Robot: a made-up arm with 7 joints.
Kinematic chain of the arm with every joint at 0, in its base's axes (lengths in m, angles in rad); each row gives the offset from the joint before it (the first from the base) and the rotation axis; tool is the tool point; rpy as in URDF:
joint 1: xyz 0 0 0.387 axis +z
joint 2: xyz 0 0 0 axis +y
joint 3: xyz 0 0 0.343 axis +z
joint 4: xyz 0.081 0 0 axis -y
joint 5: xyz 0.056 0 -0.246 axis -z
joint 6: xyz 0 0 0 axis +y
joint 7: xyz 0.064 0 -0.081 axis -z
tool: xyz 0 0 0 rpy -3.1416 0 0
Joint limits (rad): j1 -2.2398..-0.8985 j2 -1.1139..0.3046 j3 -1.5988..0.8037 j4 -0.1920..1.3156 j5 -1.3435..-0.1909 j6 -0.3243..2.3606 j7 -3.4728..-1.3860
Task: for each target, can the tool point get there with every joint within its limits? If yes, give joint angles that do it. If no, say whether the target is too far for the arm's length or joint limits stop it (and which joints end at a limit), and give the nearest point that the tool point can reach.
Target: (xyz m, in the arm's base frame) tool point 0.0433 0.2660 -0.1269
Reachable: no: joint limits stop it (at a limit: joint 1, joint 2, joint 3, joint 5) | nearest point -0.0281 0.1689 0.3299 | short by 0.472 m
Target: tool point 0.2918 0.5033 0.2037
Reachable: no: joint limits stop it (at a limit: joint 1, joint 2, joint 3, joint 4, joint 5, joint 6) | nearest point -0.0395 0.4537 0.4289 | short by 0.404 m
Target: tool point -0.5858 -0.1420 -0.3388
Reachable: no: too far | nearest point -0.3424 -0.0529 0.3641 | short by 0.749 m
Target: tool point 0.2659 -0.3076 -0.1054
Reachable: no: joint limits stop it (at a limit: joint 1, joint 2, joint 5) | nearest point 0.1794 -0.2117 0.3481 | short by 0.472 m
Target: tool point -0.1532 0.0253 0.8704
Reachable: yes | joints -1.8258 -0.9378 -0.4281 1.1805 -1.1140 0.3997 -2.7028
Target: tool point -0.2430 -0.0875 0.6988
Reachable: yes | joints -1.7173 -0.7324 -0.6310 0.8501 -0.8618 0.7615 -2.0075
